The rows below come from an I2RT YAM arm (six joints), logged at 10 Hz.
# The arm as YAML. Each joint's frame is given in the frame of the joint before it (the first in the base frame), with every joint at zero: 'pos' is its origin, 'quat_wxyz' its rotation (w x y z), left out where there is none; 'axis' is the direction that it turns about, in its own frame. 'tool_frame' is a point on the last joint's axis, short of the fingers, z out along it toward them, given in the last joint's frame.
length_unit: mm
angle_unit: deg
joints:
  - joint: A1
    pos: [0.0, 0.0, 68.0]
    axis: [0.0, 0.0, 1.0]
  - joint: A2
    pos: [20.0, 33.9, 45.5]
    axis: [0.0, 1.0, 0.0]
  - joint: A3
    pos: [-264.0, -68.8, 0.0]
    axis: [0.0, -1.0, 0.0]
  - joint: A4
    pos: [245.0, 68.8, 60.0]
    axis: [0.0, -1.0, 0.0]
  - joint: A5
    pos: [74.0, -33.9, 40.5]
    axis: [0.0, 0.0, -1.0]
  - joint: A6
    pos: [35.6, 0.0, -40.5]
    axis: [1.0, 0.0, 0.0]
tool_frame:
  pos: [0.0, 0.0, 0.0]
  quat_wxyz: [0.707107, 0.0, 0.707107, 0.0]
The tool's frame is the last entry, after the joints.
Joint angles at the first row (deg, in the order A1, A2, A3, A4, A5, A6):
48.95 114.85 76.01 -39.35 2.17 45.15
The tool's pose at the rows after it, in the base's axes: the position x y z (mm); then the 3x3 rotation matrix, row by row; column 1 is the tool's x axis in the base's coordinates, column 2 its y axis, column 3 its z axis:
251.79, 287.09, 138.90; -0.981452, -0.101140, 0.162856; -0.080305, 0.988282, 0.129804; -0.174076, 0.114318, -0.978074
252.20, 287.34, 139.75; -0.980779, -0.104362, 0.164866; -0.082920, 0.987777, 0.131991; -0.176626, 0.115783, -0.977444
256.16, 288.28, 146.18; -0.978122, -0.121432, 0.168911; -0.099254, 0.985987, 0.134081; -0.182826, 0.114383, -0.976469
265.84, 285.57, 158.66; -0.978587, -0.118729, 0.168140; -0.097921, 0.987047, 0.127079; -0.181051, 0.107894, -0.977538
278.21, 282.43, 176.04; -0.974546, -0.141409, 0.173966; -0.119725, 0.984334, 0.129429; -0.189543, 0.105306, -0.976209
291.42, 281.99, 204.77; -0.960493, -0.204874, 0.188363; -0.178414, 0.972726, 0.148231; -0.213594, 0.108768, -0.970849
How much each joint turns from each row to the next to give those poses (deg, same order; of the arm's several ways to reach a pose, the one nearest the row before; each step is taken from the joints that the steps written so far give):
0.00 0.00 0.00 0.02 -0.02 -1.69
-0.02 -0.05 0.13 0.00 0.00 -0.19
-0.35 0.00 1.57 -1.31 0.02 -1.34
-1.34 0.00 3.09 -3.37 -0.04 -1.20
-1.64 -0.02 4.08 -3.72 -0.20 -2.93
-1.42 0.00 6.56 -5.13 -0.50 -5.00

